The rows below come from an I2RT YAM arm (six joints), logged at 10 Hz.
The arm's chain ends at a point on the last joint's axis. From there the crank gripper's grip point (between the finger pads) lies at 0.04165 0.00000 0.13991 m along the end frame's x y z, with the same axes.
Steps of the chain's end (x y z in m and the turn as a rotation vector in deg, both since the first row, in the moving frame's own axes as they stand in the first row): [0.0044 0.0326 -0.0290 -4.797 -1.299 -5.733]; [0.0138 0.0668 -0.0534 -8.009 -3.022 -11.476]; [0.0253 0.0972 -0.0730 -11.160 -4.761 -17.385]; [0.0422 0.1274 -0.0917 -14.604 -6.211 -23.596]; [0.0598 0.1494 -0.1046 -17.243 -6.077 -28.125]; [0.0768 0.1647 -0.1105 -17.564 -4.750 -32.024]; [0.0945 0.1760 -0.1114 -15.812 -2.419 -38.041]
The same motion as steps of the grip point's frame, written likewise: [0.0016 0.0403 -0.0284 -4.797 -1.299 -5.733]; [0.0076 0.0788 -0.0522 -8.009 -3.022 -11.476]; [0.0160 0.1136 -0.0715 -11.160 -4.761 -17.385]; [0.0311 0.1488 -0.0905 -14.604 -6.211 -23.596]; [0.0507 0.1740 -0.1044 -17.243 -6.077 -28.125]; [0.0711 0.1866 -0.1106 -17.564 -4.750 -32.024]; [0.0925 0.1881 -0.1114 -15.812 -2.419 -38.041]
